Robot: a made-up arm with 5 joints.
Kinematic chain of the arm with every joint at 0, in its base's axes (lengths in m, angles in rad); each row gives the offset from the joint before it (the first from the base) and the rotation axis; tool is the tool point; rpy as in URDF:
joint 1: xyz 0 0 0.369 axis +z
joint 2: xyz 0 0 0 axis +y
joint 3: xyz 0.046 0 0.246 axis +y
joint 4: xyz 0.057 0 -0.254 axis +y
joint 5: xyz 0.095 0 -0.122 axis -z
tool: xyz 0 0 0 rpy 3.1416 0 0
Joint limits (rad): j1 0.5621..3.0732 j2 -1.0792..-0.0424 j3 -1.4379..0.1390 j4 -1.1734..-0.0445 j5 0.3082..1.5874
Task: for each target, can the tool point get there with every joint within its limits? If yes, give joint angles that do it. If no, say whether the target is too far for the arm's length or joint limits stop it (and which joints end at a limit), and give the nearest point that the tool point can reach.
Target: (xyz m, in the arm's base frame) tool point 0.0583 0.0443 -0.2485
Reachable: no: joint limits stop it (at a limit: joint 2, joint 3, joint 4) | nearest point 0.1244 0.0946 0.2316 | short by 0.487 m
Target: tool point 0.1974 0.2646 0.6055
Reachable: yes | joints 0.9298 -0.4508 -0.6551 -0.1877 1.0290
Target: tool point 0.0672 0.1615 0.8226
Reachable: yes | joints 1.1765 -0.5410 -1.0603 -0.8135 0.5768
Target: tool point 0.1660 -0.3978 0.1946
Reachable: no: joint limits stop it (at a limit: joint 1, joint 2, joint 3, joint 4) | nearest point 0.1322 0.0833 0.2316 | short by 0.484 m
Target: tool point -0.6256 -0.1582 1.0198
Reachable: no: too far | nearest point -0.3842 0.0263 0.7776 | short by 0.389 m
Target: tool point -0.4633 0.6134 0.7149
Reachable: no: too far | nearest point -0.2625 0.3476 0.6703 | short by 0.336 m
